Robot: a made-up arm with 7 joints.
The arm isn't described. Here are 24 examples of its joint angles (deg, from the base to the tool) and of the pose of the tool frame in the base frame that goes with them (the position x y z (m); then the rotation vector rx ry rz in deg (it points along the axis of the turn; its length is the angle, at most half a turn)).
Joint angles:
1: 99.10 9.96 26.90 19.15 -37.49 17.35 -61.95
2: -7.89 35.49 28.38 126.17 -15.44 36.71 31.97
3: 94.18 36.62 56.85 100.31 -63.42 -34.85 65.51
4: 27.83 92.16 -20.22 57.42 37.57 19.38 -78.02
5: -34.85 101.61 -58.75 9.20 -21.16 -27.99 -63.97
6: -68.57 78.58 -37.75 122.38 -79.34 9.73 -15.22
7: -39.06 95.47 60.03 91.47 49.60 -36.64 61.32
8: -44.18 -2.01 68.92 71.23 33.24 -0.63 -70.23
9: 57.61 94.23 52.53 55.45 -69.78 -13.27 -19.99
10: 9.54 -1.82 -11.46 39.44 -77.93 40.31 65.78
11: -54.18 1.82 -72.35 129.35 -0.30 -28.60 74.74
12: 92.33 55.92 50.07 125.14 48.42 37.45 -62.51
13: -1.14 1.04 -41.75 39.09 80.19 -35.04 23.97
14: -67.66 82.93 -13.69 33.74 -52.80 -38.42 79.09
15: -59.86 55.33 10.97 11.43 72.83 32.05 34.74
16: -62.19 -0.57 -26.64 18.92 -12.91 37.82 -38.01
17: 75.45 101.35 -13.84 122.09 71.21 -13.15 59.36
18: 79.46 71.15 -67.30 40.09 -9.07 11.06 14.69
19: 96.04 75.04 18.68 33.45 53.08 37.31 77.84
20: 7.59 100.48 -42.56 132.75 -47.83 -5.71 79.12
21: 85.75 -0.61 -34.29 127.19 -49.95 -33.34 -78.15
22: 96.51 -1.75 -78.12 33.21 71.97 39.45 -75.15
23: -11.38 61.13 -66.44 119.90 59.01 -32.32 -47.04
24: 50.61 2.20 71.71 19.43 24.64 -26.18 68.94
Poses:
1: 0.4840 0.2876 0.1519 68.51 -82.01 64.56
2: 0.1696 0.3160 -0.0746 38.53 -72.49 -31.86
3: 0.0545 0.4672 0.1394 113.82 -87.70 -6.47
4: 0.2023 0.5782 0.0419 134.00 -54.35 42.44
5: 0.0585 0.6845 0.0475 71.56 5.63 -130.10
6: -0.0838 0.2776 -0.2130 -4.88 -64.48 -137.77
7: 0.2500 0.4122 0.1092 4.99 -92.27 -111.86
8: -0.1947 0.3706 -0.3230 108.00 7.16 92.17
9: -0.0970 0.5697 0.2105 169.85 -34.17 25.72
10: 0.2323 0.1149 -0.4392 -3.46 23.77 -59.89
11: -0.0675 -0.0195 -0.1213 -132.08 -102.90 -45.97
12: -0.0603 0.3612 0.1294 -4.93 119.99 -89.55
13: 0.1086 0.0648 -0.4779 -42.29 -61.10 35.87
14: -0.0343 0.6416 -0.1605 -57.70 111.51 -70.18
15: -0.2270 0.5988 -0.1883 21.67 8.93 61.30
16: -0.4225 0.1200 -0.3051 18.60 59.38 -63.45
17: 0.0724 0.3144 0.1945 11.36 -105.44 -121.11
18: 0.2998 0.5592 0.0077 73.76 -35.60 -36.17
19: 0.0690 0.6449 0.1391 -43.16 -151.76 -22.21
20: 0.1482 0.2911 -0.0840 20.73 41.78 -144.23
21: 0.1380 0.0476 0.1554 25.48 92.89 -39.66
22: 0.4783 0.0122 0.0831 56.65 -75.88 11.46
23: 0.0361 0.2001 -0.2612 -15.22 -54.41 15.69
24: 0.4125 0.2606 -0.3048 -44.96 -131.04 45.44
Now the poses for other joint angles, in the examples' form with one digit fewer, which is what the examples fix.
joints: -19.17 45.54 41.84 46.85 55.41 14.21 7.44
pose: 0.054 0.569 -0.261 20.6 -58.7 55.7
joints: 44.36 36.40 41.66 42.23 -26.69 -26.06 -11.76
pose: 0.305 0.528 -0.132 74.1 -102.7 24.7
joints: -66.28 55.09 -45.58 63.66 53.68 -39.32 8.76
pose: -0.262 0.390 -0.287 -15.8 -11.0 -11.5
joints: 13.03 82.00 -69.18 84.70 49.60 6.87 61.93
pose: 0.148 0.428 -0.246 -47.5 -4.3 -46.1
